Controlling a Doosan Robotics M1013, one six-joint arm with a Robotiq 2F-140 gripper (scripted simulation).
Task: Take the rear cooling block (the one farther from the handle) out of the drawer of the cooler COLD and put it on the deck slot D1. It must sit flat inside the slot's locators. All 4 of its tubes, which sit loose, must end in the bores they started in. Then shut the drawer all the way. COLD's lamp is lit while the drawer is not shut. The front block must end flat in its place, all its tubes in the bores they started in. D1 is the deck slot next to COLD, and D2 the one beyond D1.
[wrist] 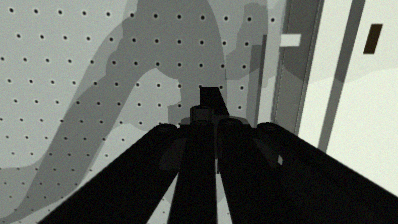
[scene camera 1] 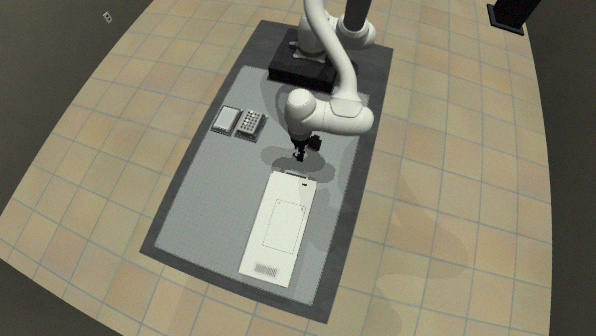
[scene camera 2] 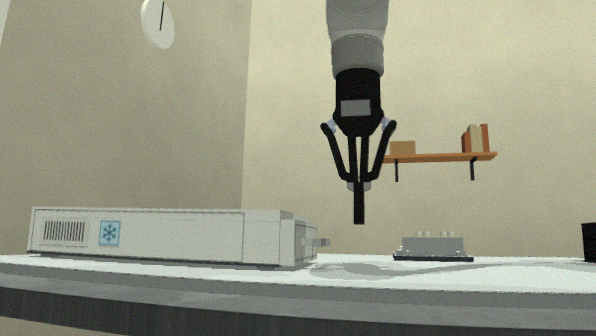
Labels:
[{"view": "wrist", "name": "my gripper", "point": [208, 102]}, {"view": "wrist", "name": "cooler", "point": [330, 88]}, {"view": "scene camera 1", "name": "cooler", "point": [272, 250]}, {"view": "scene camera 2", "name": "my gripper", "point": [359, 224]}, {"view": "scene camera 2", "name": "cooler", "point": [267, 238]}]

